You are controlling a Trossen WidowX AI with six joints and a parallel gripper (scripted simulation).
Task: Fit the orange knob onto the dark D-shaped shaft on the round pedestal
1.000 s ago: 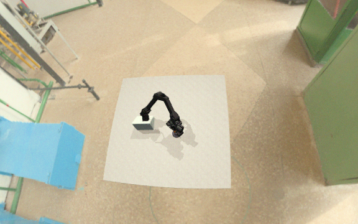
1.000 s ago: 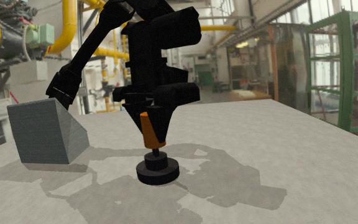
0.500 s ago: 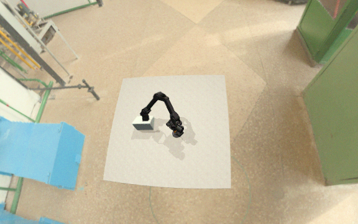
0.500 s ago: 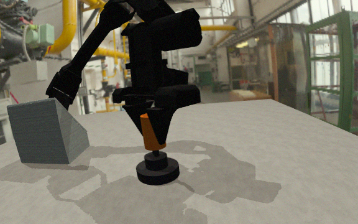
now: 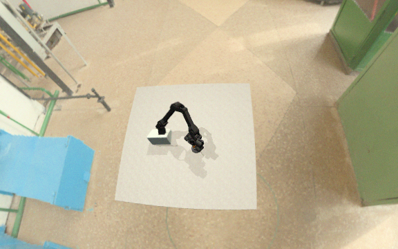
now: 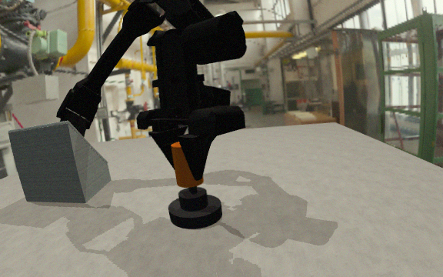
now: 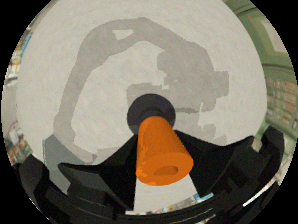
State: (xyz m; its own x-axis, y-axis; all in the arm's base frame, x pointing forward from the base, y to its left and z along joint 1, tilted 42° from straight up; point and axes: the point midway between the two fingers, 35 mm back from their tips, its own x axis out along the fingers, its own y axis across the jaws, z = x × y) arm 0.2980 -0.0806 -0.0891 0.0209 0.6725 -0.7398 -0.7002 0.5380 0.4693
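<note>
My gripper tip is 4 cm above the dark round pedestal. The rest, counted from my gripper tip: orange knob (2 cm above).
</note>
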